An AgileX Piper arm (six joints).
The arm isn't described. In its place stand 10 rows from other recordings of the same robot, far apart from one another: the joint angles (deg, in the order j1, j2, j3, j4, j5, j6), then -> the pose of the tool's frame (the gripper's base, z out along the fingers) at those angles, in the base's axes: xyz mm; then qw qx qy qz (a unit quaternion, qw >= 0).
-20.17, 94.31, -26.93, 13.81, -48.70, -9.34 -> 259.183 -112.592 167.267 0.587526 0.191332 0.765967 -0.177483
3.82, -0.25, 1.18, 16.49, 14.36, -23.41 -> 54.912 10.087 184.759 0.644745 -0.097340 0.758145 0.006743
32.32, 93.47, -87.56, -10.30, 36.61, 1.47 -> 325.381 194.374 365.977 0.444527 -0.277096 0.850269 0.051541
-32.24, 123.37, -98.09, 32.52, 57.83, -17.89 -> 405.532 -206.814 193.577 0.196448 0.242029 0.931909 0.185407
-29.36, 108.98, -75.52, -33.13, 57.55, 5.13 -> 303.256 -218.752 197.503 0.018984 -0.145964 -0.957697 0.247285
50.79, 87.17, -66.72, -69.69, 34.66, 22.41 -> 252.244 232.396 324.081 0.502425 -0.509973 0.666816 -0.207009
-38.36, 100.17, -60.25, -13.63, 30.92, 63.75 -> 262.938 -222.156 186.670 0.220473 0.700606 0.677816 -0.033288
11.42, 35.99, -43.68, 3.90, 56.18, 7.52 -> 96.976 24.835 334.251 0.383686 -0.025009 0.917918 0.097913
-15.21, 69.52, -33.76, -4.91, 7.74, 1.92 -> 226.798 -62.749 235.082 0.428368 0.098695 0.895170 -0.073699
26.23, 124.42, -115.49, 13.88, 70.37, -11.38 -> 410.670 225.263 253.751 0.119126 -0.293635 0.938837 0.134809
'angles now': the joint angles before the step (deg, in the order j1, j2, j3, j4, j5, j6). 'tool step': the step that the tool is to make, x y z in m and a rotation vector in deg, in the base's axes. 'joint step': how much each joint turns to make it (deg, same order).
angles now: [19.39 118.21 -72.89 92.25 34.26 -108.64]
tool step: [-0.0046 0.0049 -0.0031 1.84 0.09 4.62]
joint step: [0.02 0.82 -0.02 -0.11 4.68 -1.93]
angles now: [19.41 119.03 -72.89 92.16 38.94 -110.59]
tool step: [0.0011 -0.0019 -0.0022 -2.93 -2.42 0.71]
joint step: [0.00 0.00 -0.02 -1.44 -1.78 -2.17]
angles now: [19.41 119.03 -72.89 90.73 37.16 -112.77]
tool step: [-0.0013 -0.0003 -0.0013 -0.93 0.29 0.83]
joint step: [0.00 -0.01 0.01 -1.89 0.11 0.95]
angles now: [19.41 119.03 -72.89 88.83 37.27 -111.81]
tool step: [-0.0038 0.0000 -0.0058 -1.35 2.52 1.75]
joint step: [0.01 0.43 0.00 -4.47 1.16 3.79]
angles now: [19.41 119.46 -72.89 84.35 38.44 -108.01]
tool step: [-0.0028 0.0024 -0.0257 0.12 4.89 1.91]
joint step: [0.01 3.64 -0.05 -0.90 2.67 1.11]
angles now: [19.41 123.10 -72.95 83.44 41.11 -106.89]
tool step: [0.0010 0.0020 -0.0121 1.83 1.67 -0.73]
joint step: [0.00 2.08 -0.02 3.45 1.04 -1.80]
